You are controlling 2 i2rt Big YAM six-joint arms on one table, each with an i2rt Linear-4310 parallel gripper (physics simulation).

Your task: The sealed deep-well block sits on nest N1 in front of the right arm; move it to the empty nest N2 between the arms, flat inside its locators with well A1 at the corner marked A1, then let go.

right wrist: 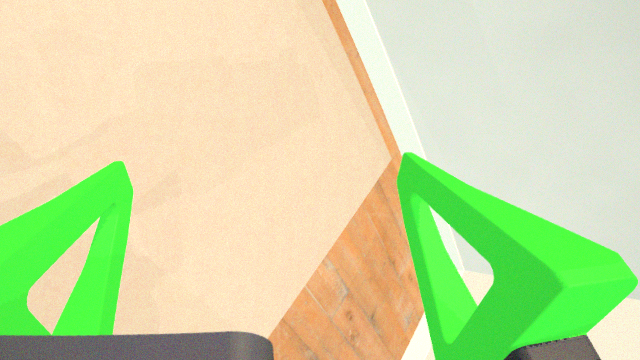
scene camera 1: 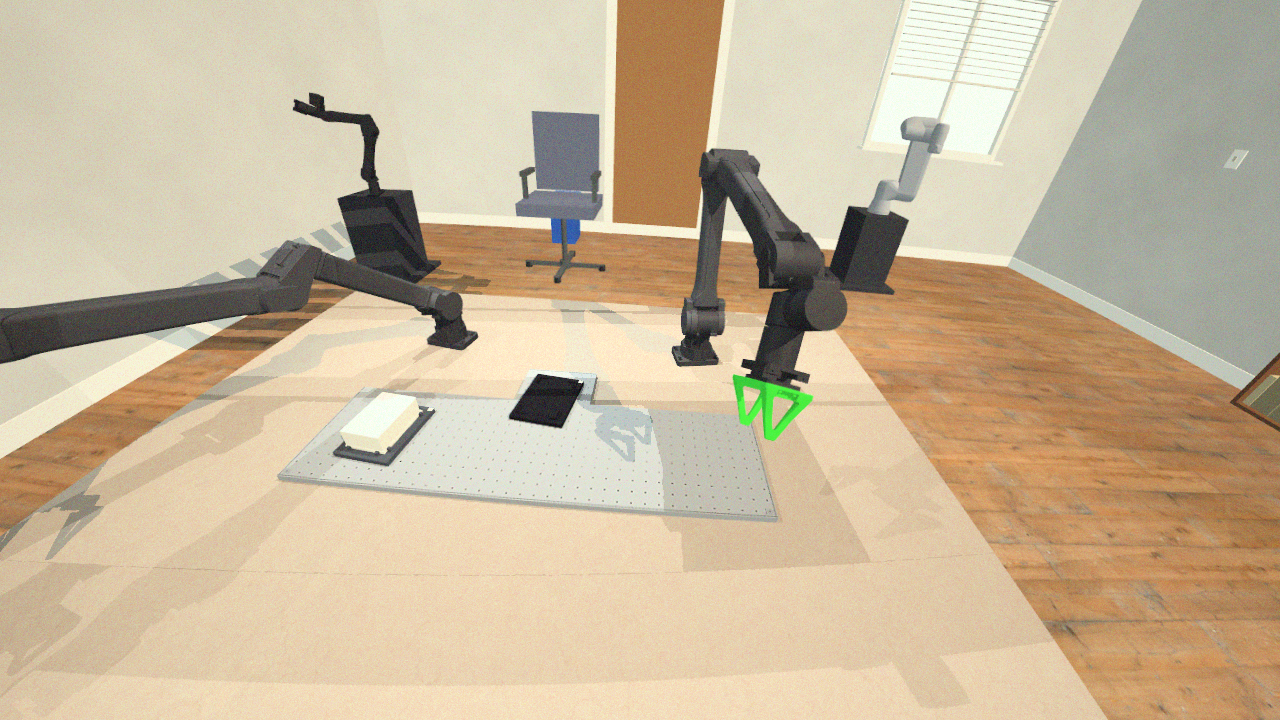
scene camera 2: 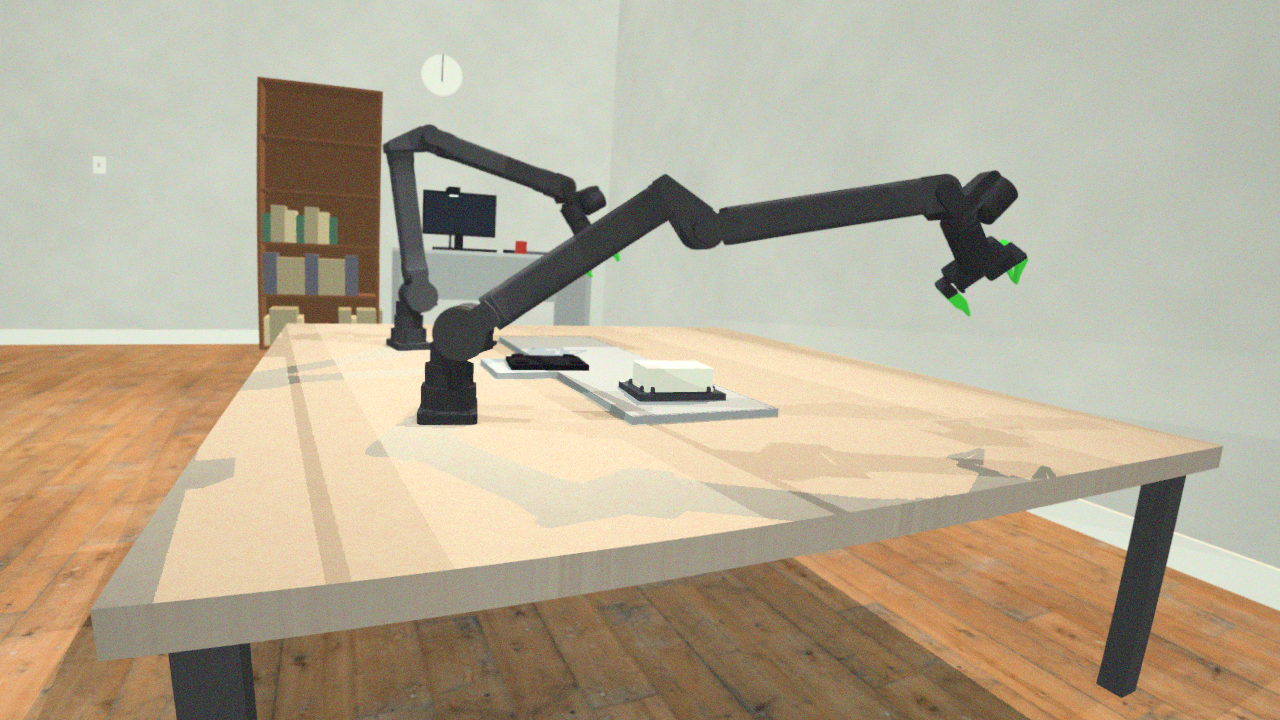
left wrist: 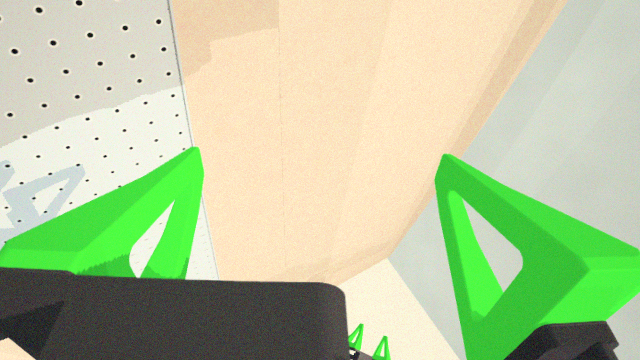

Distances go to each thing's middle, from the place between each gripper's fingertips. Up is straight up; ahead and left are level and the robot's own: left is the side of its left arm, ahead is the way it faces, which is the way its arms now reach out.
Scene:
My right gripper is now 49 cm past the white block (scene camera 1: 379, 425), 26 cm to the right of it and 18 cm above it. Also, from my right hand: black nest plate (scene camera 1: 546, 398) 64 cm behind, 57 cm to the left, 21 cm below.
I see my left gripper 39 cm to the left of the black nest plate, 28 cm past it and 20 cm above it. Round my left hand: white block: 69 cm to the right, 17 cm below, 13 cm behind.

